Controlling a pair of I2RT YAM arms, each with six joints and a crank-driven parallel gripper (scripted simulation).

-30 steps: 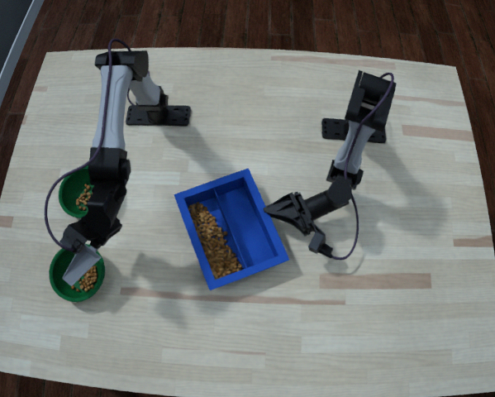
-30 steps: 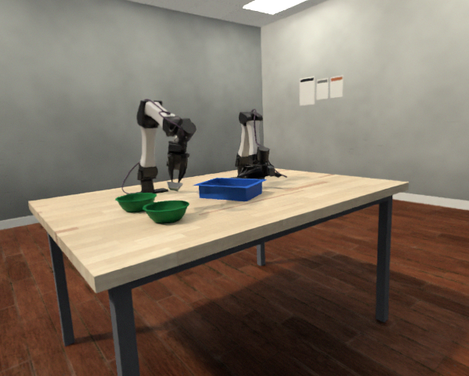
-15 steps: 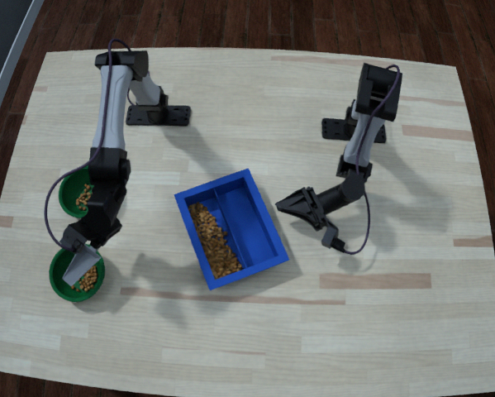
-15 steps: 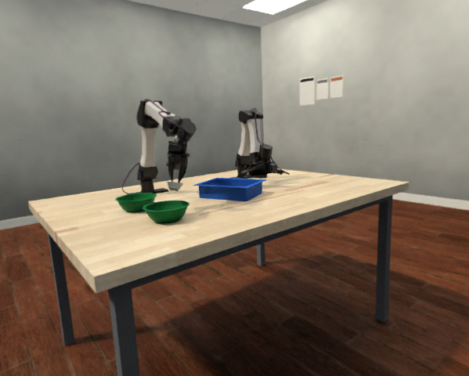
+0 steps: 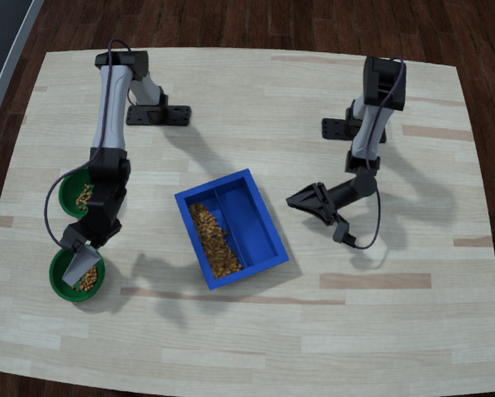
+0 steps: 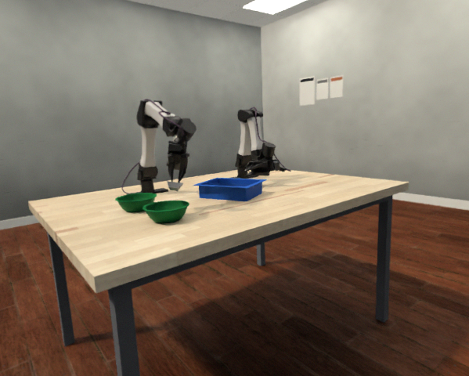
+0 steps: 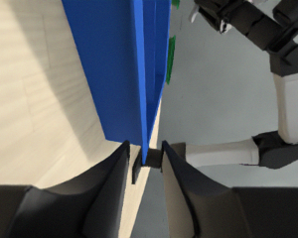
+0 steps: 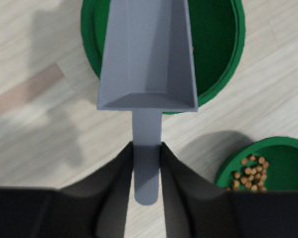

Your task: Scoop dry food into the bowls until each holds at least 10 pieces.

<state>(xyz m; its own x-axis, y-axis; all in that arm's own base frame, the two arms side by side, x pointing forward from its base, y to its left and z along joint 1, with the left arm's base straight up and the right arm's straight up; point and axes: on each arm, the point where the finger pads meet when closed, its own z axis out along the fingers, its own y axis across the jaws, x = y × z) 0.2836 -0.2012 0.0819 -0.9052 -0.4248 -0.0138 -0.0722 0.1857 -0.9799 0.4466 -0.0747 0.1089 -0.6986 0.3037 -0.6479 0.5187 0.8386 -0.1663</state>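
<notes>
Now: the grey scoop 4 cm ahead of my right hand and 2 cm to the right of it. Also, from my right hand: blue box: 9 cm behind, 32 cm to the left, 6 cm below.
</notes>
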